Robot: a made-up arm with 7 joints. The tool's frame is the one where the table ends. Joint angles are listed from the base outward.
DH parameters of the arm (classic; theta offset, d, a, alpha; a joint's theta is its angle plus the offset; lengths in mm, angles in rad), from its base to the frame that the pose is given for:
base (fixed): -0.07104 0 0 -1.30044
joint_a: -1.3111 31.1 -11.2 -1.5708
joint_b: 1.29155 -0.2 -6 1.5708
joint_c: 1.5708 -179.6 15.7 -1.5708
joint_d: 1.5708 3 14.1 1.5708
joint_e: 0 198.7 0.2 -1.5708
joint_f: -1.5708 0 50.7 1.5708
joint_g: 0 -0.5 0 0
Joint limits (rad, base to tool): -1.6..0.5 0..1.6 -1.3..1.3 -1.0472..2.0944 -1.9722..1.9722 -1.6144..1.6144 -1.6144..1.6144
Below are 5 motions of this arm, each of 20 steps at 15 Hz.
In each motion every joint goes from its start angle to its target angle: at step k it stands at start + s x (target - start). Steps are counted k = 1, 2, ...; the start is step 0. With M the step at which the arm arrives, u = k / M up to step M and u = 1 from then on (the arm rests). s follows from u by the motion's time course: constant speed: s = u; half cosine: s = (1 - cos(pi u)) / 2; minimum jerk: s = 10 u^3 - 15 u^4 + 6 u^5.
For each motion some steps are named. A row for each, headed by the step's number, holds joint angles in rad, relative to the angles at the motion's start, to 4 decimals.
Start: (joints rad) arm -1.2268 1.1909 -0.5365 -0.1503 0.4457 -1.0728 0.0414
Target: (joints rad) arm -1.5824 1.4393 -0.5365 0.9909 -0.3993 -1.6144 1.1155
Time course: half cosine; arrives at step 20
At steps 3, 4, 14, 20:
3: -0.0194 0.0135 0.0000 0.0622 -0.0460 -0.0295 0.0585
4: -0.0340 0.0237 0.0000 0.1090 -0.0807 -0.0517 0.1026
14: -0.2823 0.1972 0.0000 0.9060 -0.6708 -0.4300 0.8527
20: -0.3556 0.2484 0.0000 1.1412 -0.8450 -0.5416 1.0741

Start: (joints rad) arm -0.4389 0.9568 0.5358 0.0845 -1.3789 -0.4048 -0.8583
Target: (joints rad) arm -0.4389 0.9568 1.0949 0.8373 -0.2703 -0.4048 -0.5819
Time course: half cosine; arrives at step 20
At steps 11, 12, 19, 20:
11: 0.0000 0.0000 0.3233 0.4353 0.6410 0.0000 0.1598
12: 0.0000 0.0000 0.3659 0.4927 0.7256 0.0000 0.1809
19: 0.0000 0.0000 0.5557 0.7482 1.1018 0.0000 0.2747
20: 0.0000 0.0000 0.5591 0.7528 1.1086 0.0000 0.2764

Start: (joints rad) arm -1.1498 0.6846 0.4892 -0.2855 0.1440 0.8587 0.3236
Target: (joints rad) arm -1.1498 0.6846 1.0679 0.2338 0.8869 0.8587 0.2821
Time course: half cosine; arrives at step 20
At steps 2, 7, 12, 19, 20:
2: 0.0000 0.0000 0.0142 0.0127 0.0182 0.0000 -0.0010
7: 0.0000 0.0000 0.1580 0.1418 0.2028 0.0000 -0.0113
12: 0.0000 0.0000 0.3788 0.3399 0.4862 0.0000 -0.0272
19: 0.0000 0.0000 0.5751 0.5161 0.7383 0.0000 -0.0412
20: 0.0000 0.0000 0.5787 0.5193 0.7429 0.0000 -0.0415

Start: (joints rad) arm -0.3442 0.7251 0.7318 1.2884 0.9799 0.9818 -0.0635
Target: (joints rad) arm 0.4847 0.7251 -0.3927 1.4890 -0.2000 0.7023 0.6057
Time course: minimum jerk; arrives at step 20
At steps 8, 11, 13, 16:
8: 0.2631 0.0000 -0.3570 0.0637 -0.3745 -0.0887 0.2124
11: 0.4916 0.0000 -0.6670 0.1190 -0.6998 -0.1658 0.3969
13: 0.6340 0.0000 -0.8601 0.1534 -0.9024 -0.2138 0.5118
16: 0.7809 0.0000 -1.0594 0.1890 -1.1116 -0.2633 0.6304

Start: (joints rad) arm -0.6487 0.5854 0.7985 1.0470 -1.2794 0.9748 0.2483
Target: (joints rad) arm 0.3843 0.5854 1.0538 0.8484 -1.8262 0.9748 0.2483
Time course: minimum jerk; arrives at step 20
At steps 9, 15, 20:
9: 0.4203 0.0000 0.1039 -0.0808 -0.2225 0.0000 0.0000
15: 0.9261 0.0000 0.2289 -0.1780 -0.4902 0.0000 0.0000
20: 1.0330 0.0000 0.2553 -0.1986 -0.5468 0.0000 0.0000

